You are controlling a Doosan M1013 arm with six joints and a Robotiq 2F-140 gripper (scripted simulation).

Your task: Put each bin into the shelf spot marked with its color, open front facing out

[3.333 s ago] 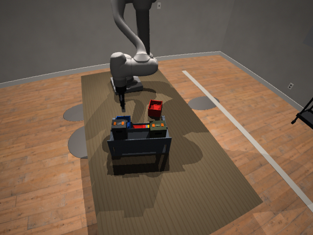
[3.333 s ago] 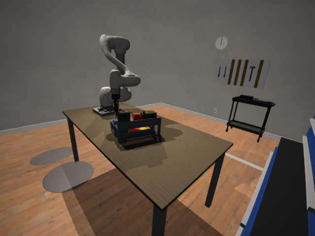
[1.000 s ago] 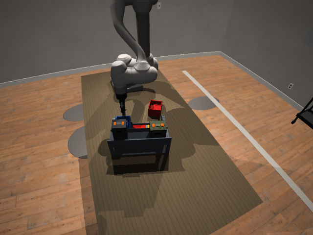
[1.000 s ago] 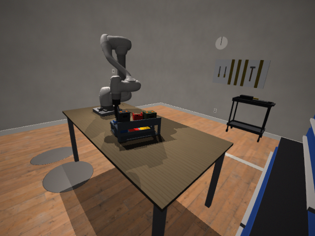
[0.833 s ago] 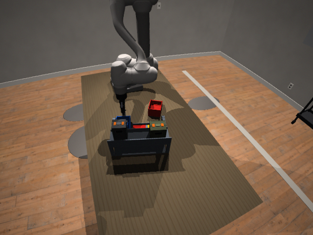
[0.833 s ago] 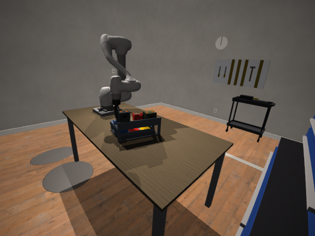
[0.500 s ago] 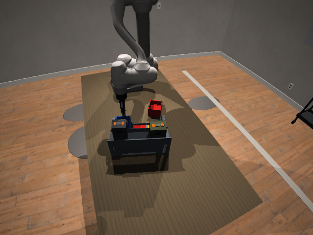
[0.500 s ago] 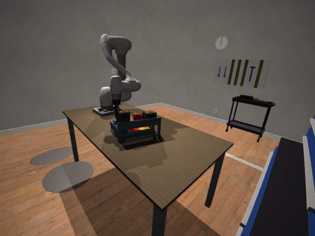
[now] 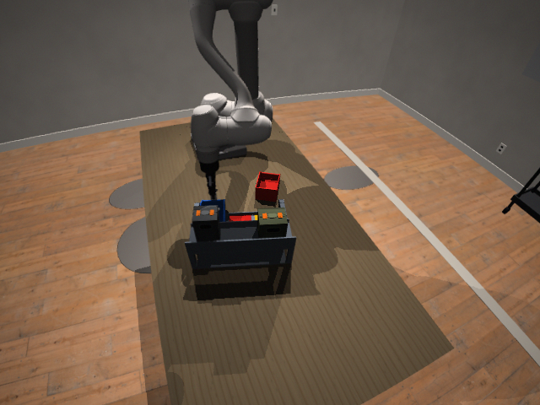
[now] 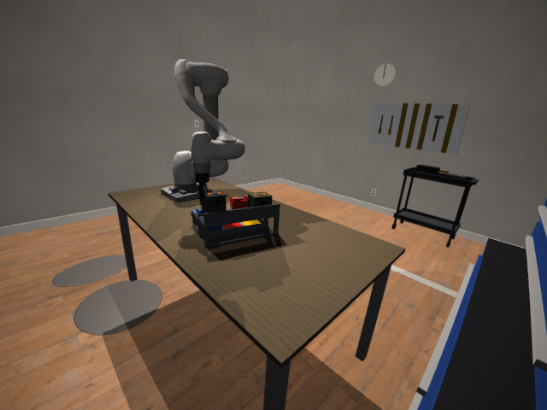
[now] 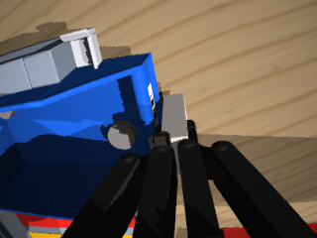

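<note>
My gripper is now 9 cm short of the blue bin and 4 cm to the left of it. From my hand the other things lie so: green toolbox 33 cm ahead, 9 cm to the left, 9 cm above; then red bin 2 cm ahead, 28 cm to the left, 2 cm below; then dark box 22 cm ahead, 11 cm to the right, 11 cm above.
</note>
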